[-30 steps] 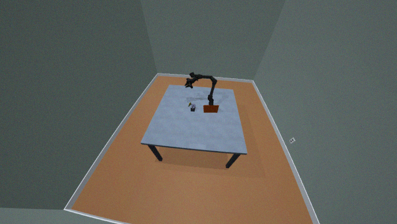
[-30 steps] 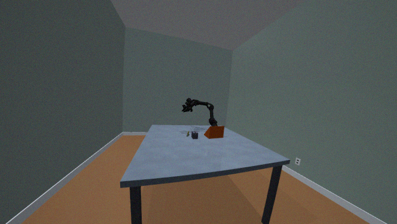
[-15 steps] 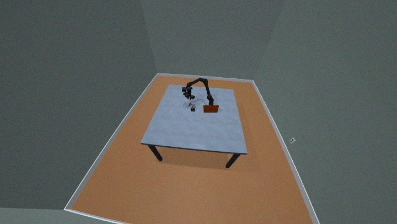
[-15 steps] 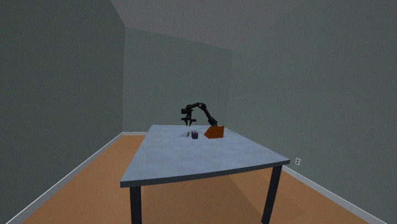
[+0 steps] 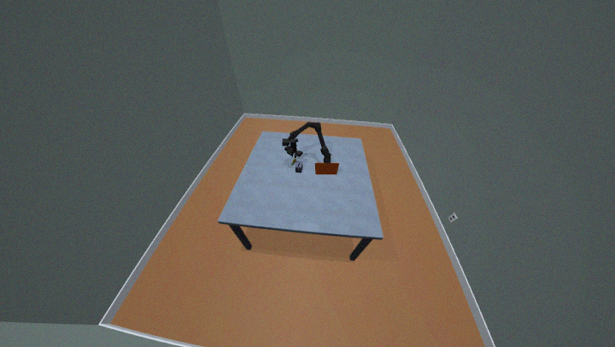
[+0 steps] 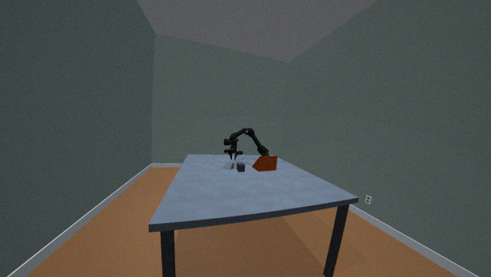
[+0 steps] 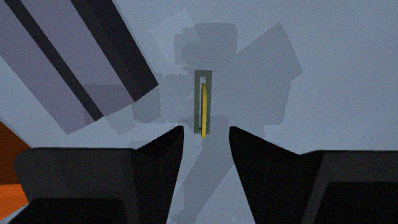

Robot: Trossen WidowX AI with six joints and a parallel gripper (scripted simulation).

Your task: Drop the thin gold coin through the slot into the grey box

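Right now the gold coin is 5 cm below my gripper tip.
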